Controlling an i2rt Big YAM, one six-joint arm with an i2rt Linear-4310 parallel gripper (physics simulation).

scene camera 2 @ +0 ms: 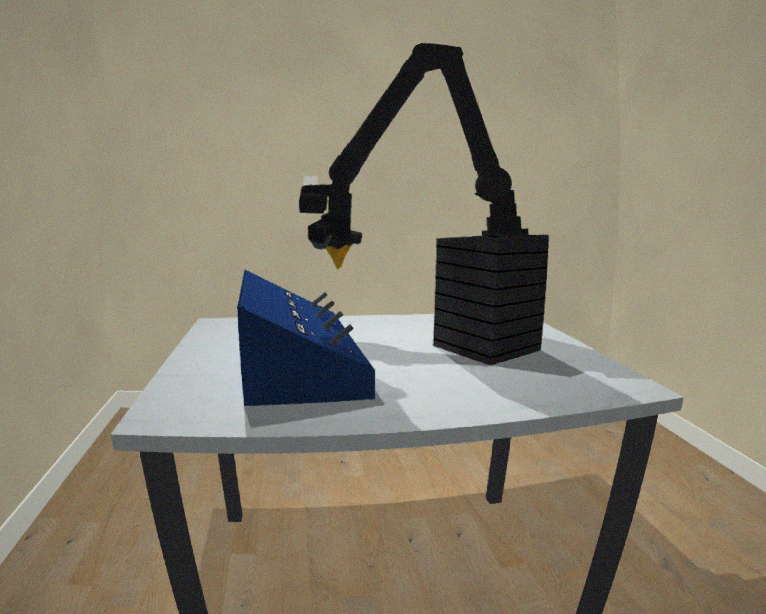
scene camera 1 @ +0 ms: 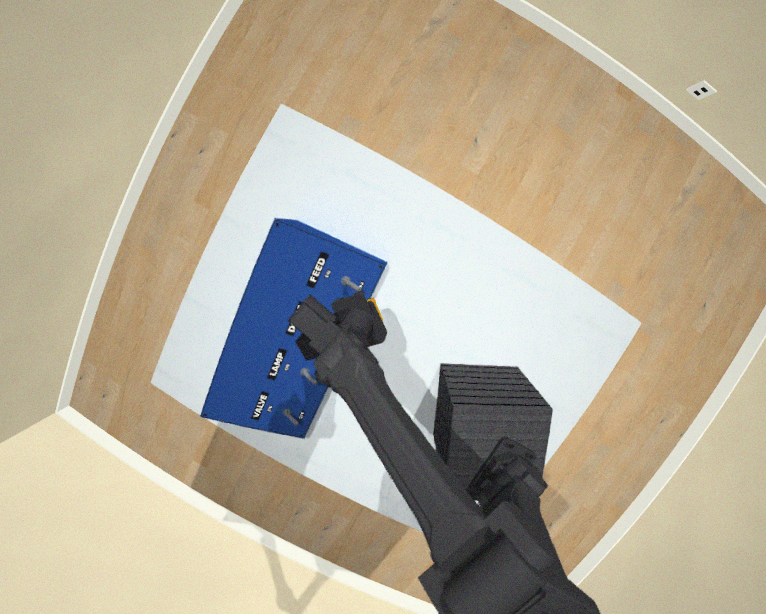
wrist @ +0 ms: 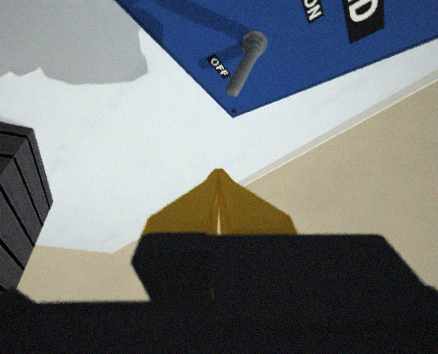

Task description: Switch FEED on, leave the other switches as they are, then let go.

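Where they show: gripper, between the fingertips: (scene camera 2: 338, 268) (scene camera 1: 371, 299) (wrist: 218, 176); arm's base, origin of its link: (scene camera 2: 504, 235) (scene camera 1: 503, 467).
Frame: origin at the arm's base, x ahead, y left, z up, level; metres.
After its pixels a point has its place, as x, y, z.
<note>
The blue switch panel (scene camera 1: 255, 307) {0.607, -0.002, -0.122} (scene camera 2: 300, 367) {0.505, 0.297, -0.222} (wrist: 300, 60) {0.494, -0.170, -0.187} has a sloping face with levers. The FEED lever (scene camera 1: 351, 283) {0.453, -0.142, -0.177} (scene camera 2: 319, 298) {0.451, -0.134, -0.179} (wrist: 243, 67) {0.451, -0.135, -0.176} leans toward its OFF mark at the panel's low edge. The LAMP lever (scene camera 1: 308, 376) {0.435, 0.098, -0.179} and VALVE lever (scene camera 1: 291, 417) {0.423, 0.216, -0.178} lean toward the low edge too. The DRIVE lever is hidden under the arm in the first scene view. My gripper (scene camera 1: 377, 309) {0.399, -0.147, -0.101} (scene camera 2: 338, 266) {0.399, -0.147, -0.101} (wrist: 218, 176) {0.399, -0.147, -0.101} is shut, with its yellow fingertips together and nothing between them. It points down in the air above the panel's low edge, apart from every lever.
The panel stands on a white table (scene camera 1: 498, 275) {0.154, -0.325, -0.295} (scene camera 2: 191, 422) {0.703, 0.378, -0.294}. The arm's base sits on a dark ribbed block (scene camera 1: 492, 422) {0.076, -0.071, -0.012} (scene camera 2: 489, 300) {0.077, 0.106, -0.143} (wrist: 22, 200) {0.094, -0.095, -0.217}, on the table's other side from the panel. Walls and a wooden floor surround the table.
</note>
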